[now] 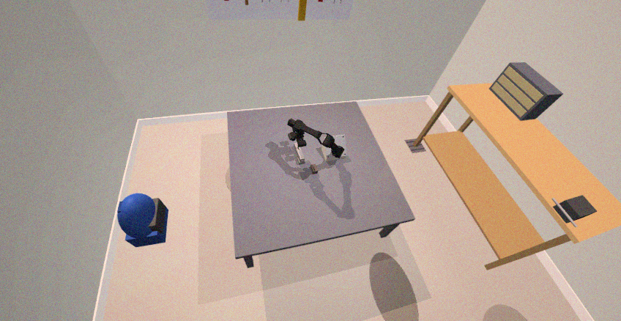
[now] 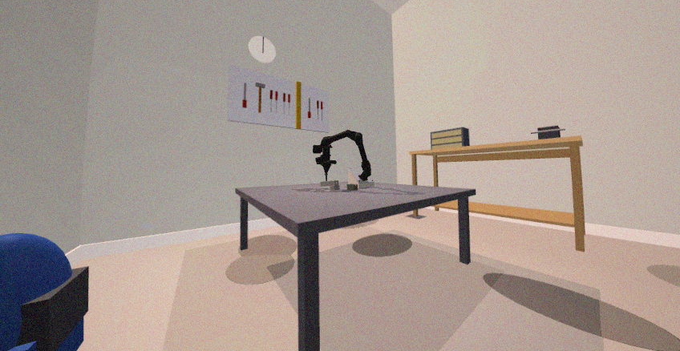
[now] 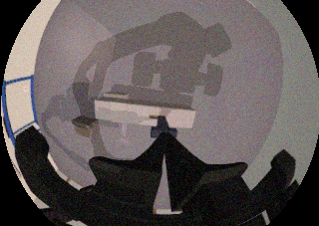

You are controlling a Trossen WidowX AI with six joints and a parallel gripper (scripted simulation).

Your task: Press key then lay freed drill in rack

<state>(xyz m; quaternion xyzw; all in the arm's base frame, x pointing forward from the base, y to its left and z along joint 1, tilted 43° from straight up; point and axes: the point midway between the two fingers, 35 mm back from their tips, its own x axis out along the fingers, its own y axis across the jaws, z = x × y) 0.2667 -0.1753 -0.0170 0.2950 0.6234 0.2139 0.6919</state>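
The drill lies 70 mm below my gripper tip and 60 mm to the left of it.
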